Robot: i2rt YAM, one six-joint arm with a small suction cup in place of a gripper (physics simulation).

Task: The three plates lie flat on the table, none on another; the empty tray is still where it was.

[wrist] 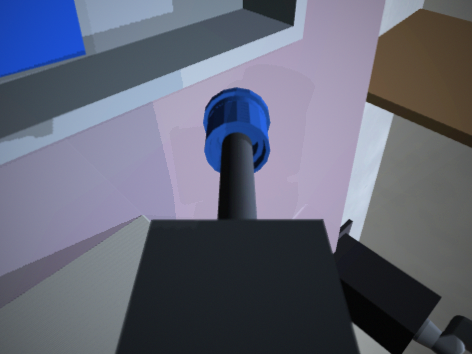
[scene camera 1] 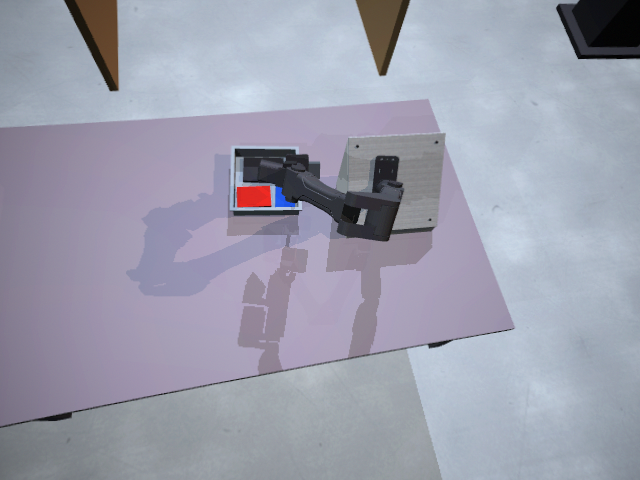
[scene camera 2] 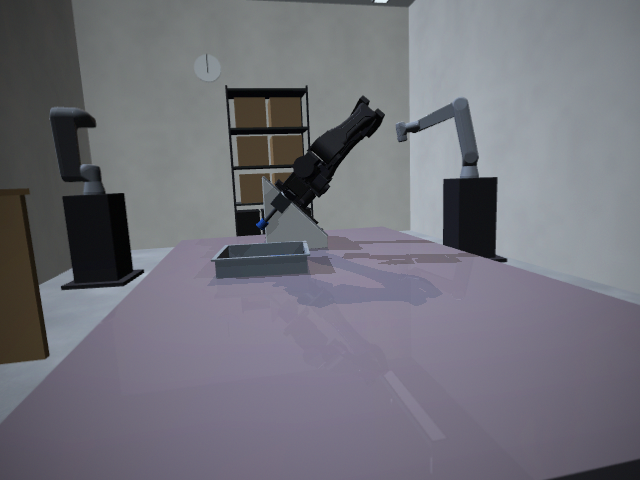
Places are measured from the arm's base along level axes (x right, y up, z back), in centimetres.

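Where they show: hand, tool point: [wrist: 236,118] [scene camera 2: 259,227]; arm's base, link origin: [scene camera 1: 383,188] [scene camera 2: 295,206].
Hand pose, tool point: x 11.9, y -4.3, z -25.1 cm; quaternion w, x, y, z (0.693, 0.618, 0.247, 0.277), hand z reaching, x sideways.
Each offset is from my tool point to the top centre of the thing. Level surfaces: height alone.
A grey tray {dx -1.3, dy -4.9, dz -10.6 cm} [scene camera 1: 266,209] [scene camera 2: 261,267] [wrist: 225,61] stands on the table {dy -9.9 cm} [scene camera 1: 103,351] [scene camera 2: 258,403]. Inside it a red plate {dx -6.4, dy -8.5, dz -14.7 cm} [scene camera 1: 253,196] lies at the front left and a blue plate {dx -7.2, dy -8.6, dz -4.5 cm} [scene camera 1: 283,197] [wrist: 35,35] beside it to the right, partly hidden by the arm in scene camera 1. What looks like a black plate {dx +4.2, dy -8.6, dz -11.3 cm} [scene camera 1: 250,170] lies behind the red one, largely covered by the arm. My gripper, a blue suction cup [scene camera 2: 262,224] [wrist: 237,120], carries nothing. It hangs in the air above tray height, near the tray's side facing the arm's base. The arm hides it in scene camera 1.
The arm is mounted on a sloped grey wedge [scene camera 1: 413,180] [scene camera 2: 294,229] [wrist: 90,265] to the tray's right in scene camera 1. Off the table stand a shelf rack [scene camera 2: 268,130], two other arms on black pedestals [scene camera 2: 97,237] [scene camera 2: 470,217] and a brown piece of furniture [scene camera 2: 18,273].
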